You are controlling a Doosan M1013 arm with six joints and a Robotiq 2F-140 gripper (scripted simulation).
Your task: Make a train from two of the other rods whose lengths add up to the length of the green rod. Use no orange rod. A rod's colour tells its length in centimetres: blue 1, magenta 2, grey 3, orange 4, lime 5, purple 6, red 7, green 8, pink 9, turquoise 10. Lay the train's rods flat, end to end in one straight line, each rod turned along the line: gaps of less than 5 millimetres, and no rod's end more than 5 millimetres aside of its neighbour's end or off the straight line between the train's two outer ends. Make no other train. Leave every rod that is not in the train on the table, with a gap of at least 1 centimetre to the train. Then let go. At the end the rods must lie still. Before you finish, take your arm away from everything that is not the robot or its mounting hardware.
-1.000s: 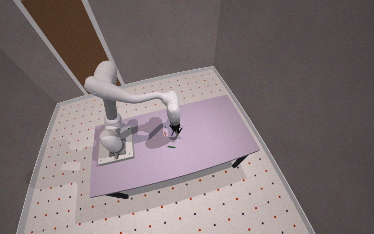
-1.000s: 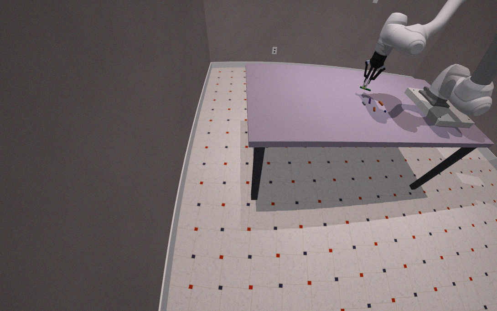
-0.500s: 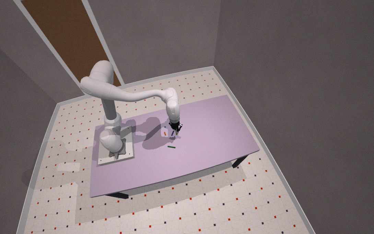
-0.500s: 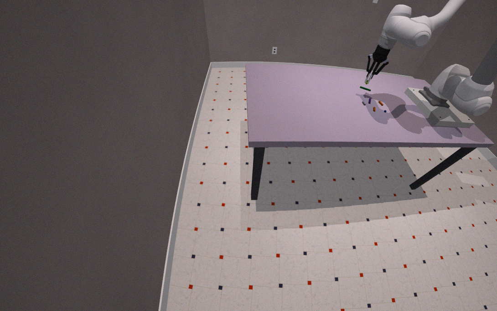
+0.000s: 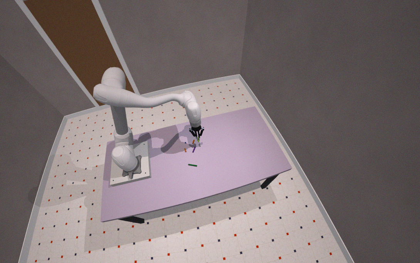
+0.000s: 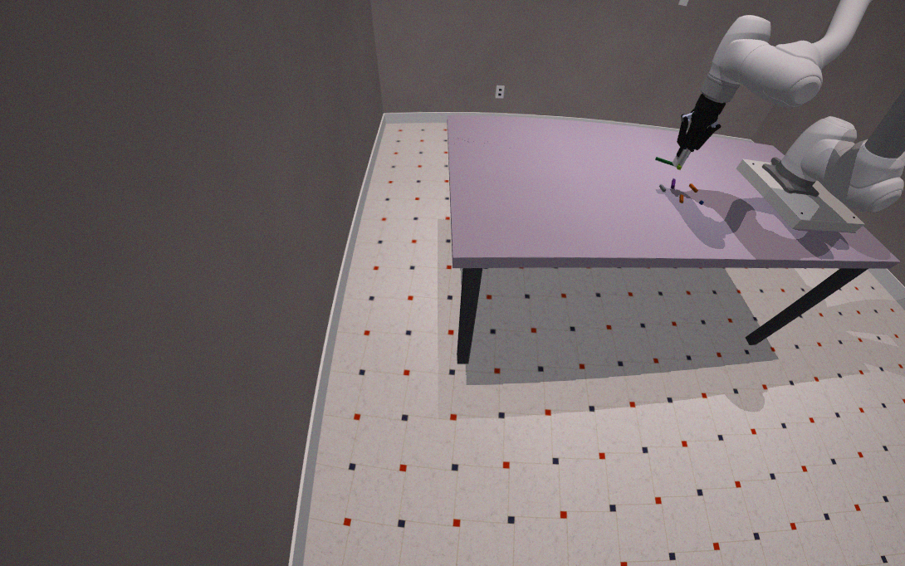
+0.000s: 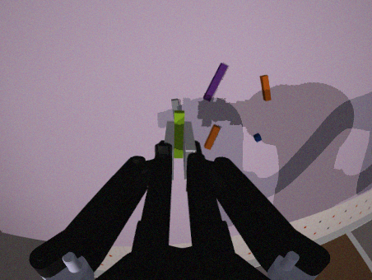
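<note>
My hand is 130 mm above the grey rod. The rest, counted from my hand: lime rod: 30 mm below; then small blue rod: 130 mm behind, 60 mm to the left, 130 mm below; then purple rod: 60 mm behind, 40 mm to the right, 130 mm below.
</note>
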